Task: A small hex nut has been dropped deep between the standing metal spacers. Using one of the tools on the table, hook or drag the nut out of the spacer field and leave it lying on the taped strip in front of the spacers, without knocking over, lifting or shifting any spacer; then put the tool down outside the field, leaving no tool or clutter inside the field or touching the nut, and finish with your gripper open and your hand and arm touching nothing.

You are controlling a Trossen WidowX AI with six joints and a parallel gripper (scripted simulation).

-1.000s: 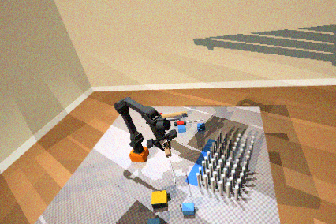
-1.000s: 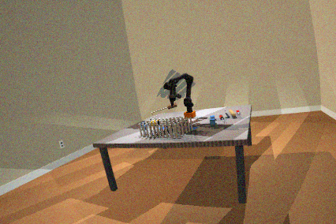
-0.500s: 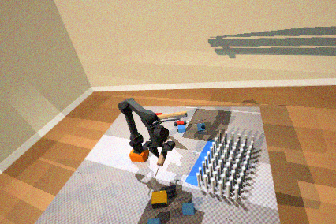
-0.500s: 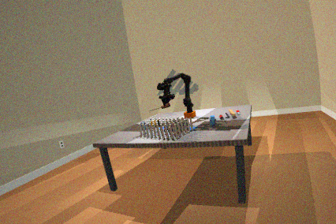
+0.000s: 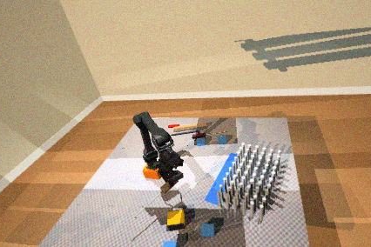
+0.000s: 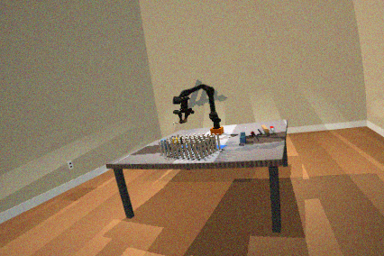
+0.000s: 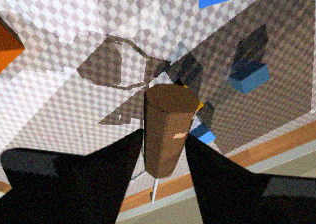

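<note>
Right now my gripper tip is 10 cm to the left of the wooden-handled rod, 4 cm past it and 2 cm above it. Also, from my gripper tip: yellow block (17 cm below, 7 cm to the right, 4 cm ahead); then blue taped strip (29 cm to the left, 19 cm below, 18 cm ahead).
</note>
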